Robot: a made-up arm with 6 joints.
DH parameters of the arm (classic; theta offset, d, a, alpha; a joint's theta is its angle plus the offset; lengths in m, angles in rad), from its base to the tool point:
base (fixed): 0.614 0 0.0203 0
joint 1: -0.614 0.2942 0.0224 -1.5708
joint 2: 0.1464 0 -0.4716 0
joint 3: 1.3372 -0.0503 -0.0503 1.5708
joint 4: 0 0.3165 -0.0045 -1.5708
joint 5: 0 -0.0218 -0.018 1.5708
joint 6: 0 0.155 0.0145 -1.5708
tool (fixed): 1.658 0.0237 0 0
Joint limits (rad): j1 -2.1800..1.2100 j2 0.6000..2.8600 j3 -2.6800..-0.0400 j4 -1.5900..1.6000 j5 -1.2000..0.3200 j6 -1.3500..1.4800
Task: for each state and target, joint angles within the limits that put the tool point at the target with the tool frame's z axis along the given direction. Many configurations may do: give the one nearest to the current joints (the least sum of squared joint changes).
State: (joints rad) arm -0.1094 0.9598 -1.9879 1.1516 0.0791 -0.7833
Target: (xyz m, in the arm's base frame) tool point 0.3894 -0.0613 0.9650 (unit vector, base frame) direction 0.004 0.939 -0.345
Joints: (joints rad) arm -0.1048 1.2951 -1.6578 0.8320 0.2631 -1.1267
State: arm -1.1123 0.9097 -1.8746 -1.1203 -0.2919 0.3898
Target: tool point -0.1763 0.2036 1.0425 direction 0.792 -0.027 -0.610
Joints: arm -0.4348 0.7179 -2.0231 -1.5900 -0.9667 0.6090
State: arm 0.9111 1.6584 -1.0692 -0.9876 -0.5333 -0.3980
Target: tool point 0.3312 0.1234 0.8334 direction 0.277 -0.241 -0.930
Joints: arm 0.4442 1.0859 -1.0555 -1.2663 -0.1541 -0.6552
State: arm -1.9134 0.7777 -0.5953 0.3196 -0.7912 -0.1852
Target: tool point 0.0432 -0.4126 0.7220 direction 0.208 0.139 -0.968
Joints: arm -1.3829 1.2618 -0.9267 -0.5011 -0.1923 -0.8441
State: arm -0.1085 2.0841 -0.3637 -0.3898 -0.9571 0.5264
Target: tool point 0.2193 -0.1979 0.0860 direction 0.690 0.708 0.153
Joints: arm -0.7342 2.5017 -0.1576 -0.2324 -0.7218 0.2171
